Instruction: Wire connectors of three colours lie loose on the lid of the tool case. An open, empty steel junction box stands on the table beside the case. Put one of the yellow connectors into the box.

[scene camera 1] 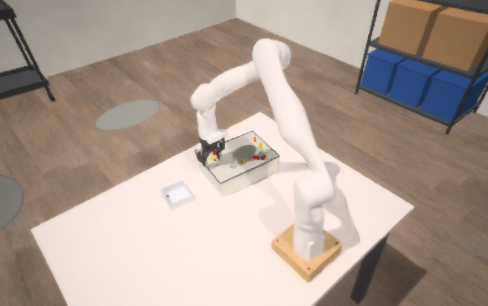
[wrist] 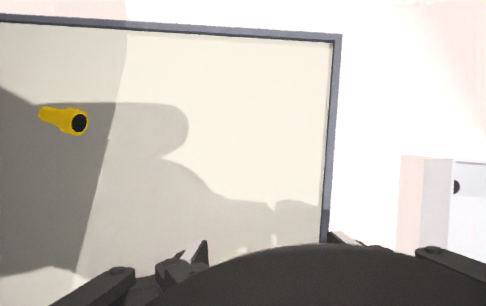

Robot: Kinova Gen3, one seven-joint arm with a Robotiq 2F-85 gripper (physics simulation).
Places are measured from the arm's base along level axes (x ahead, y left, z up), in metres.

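Pixels of known places: gripper, fingertip midpoint: (scene camera 1: 212, 162); arm's base at its link origin: (scene camera 1: 306, 247).
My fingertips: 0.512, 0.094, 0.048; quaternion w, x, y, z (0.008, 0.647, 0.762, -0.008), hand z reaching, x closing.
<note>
Ahead of a thing's pixels: the offset from my fingertips to its middle, as dx, dy, dz. "pt": to the spot under its first point.
My gripper (scene camera 1: 213, 157) (wrist: 267, 254) is partly open and empty, low over the left end of the tool case's lid {pt -0.067, -0.030, -0.009} (scene camera 1: 226, 170) (wrist: 250, 125). A yellow connector {+0.022, -0.015, -0.003} (scene camera 1: 213, 159) lies at the fingers in the scene view; the gripper's dark body hides that spot in the wrist view. A second yellow connector {-0.062, -0.120, -0.003} (scene camera 1: 244, 161) (wrist: 65, 120) lies near the lid's middle, and a third yellow connector {-0.016, -0.231, -0.003} (scene camera 1: 260, 145) lies towards the far right. The open junction box {-0.014, +0.180, -0.082} (scene camera 1: 181, 202) (wrist: 437, 210) stands on the table, left of the case in the scene view.
A red connector {+0.053, -0.038, +0.005} (scene camera 1: 214, 153) shows at the gripper. Two more red connectors {-0.071, -0.173, -0.002} (scene camera 1: 256, 157) {-0.088, -0.202, -0.002} (scene camera 1: 263, 157) and an orange connector {+0.031, -0.234, +0.003} (scene camera 1: 255, 139) lie on the right part of the lid. A dark raised rim (scene camera 1: 250, 169) (wrist: 331, 125) runs round the lid. The arm's wooden base (scene camera 1: 288, 256) stands on the table.
</note>
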